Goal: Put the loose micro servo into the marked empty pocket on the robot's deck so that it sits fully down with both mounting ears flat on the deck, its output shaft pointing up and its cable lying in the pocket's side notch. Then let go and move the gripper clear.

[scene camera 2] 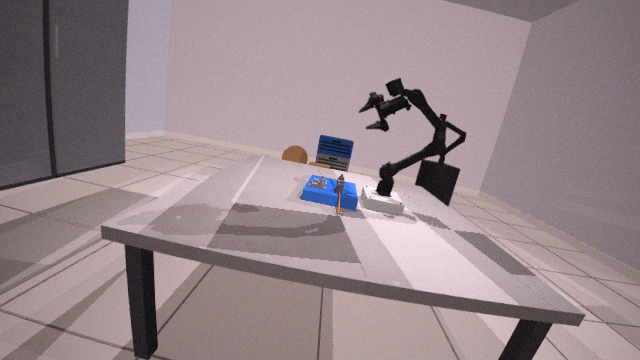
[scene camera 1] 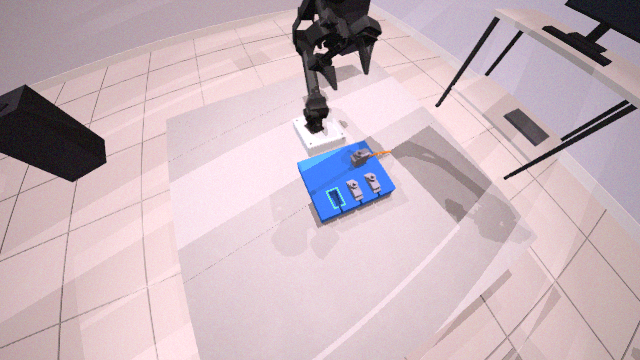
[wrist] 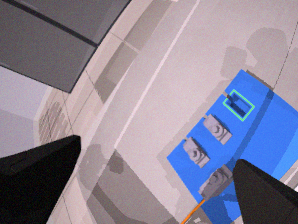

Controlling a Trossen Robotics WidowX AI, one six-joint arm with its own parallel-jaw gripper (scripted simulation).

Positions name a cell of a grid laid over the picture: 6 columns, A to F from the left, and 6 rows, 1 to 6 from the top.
Labels:
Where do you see a blue deck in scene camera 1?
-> D3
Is my gripper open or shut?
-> Open.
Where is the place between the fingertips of my gripper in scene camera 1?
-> D2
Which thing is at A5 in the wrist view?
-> My gripper.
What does my gripper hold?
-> Nothing.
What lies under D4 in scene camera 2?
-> A blue deck.

